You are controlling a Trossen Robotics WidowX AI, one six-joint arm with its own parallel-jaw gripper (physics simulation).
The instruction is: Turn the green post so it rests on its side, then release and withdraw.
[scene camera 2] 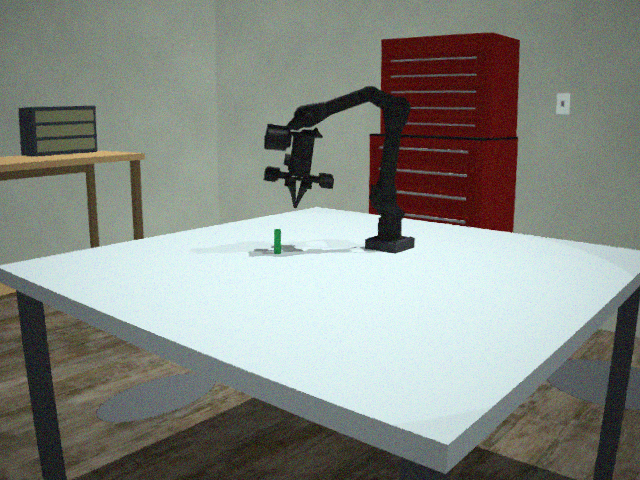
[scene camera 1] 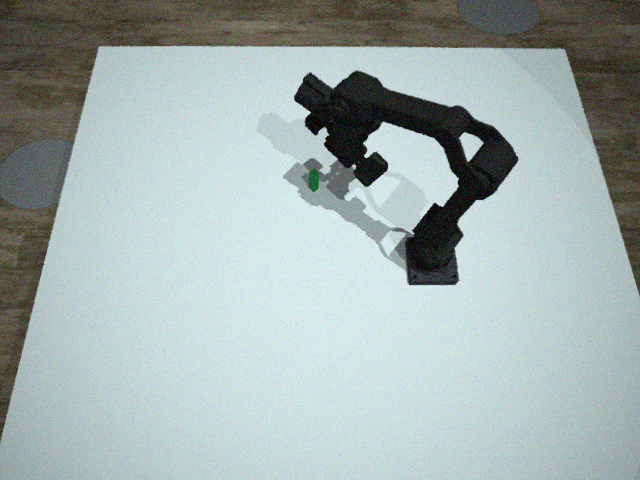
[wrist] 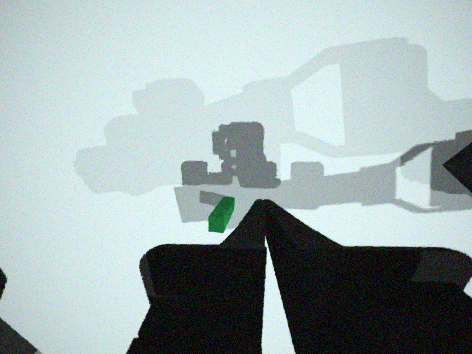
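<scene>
The green post (scene camera 1: pixel 313 179) (scene camera 2: pixel 277 241) (wrist: pixel 221 215) stands upright on the white table (scene camera 1: pixel 206 335) (scene camera 2: pixel 330 310). My gripper (scene camera 2: pixel 295 206) (wrist: pixel 262 205) is shut and empty, its fingertips meeting in a point. It hangs above the table, higher than the post's top and a little to its right in the scene camera 2 view. In the wrist view the post shows just left of the fingertips, apart from them. In the scene camera 1 view the fingertips are hidden by the arm and the gripper's own body.
The arm's base (scene camera 1: pixel 433 273) (scene camera 2: pixel 389 243) stands on the table to the right of the post. The arm's shadows fall around the post. Beyond the table are a red drawer cabinet (scene camera 2: pixel 444 93) and a wooden bench (scene camera 2: pixel 118 157) with a small drawer unit (scene camera 2: pixel 64 130).
</scene>
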